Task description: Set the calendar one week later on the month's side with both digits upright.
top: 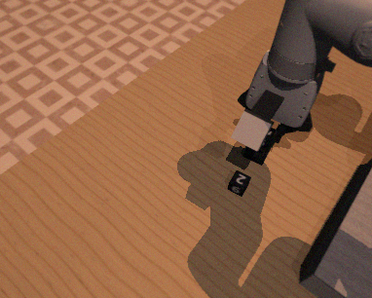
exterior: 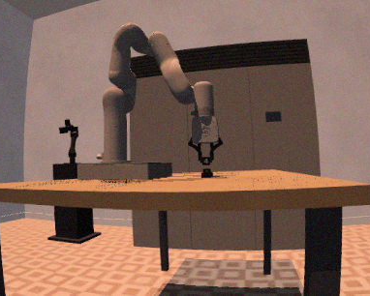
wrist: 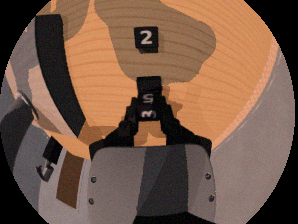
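The black digit cube is 90 mm to the left of my hand, 60 mm below it and 10 mm behind it. From my hand the other things lie so: black cube (10 mm below).
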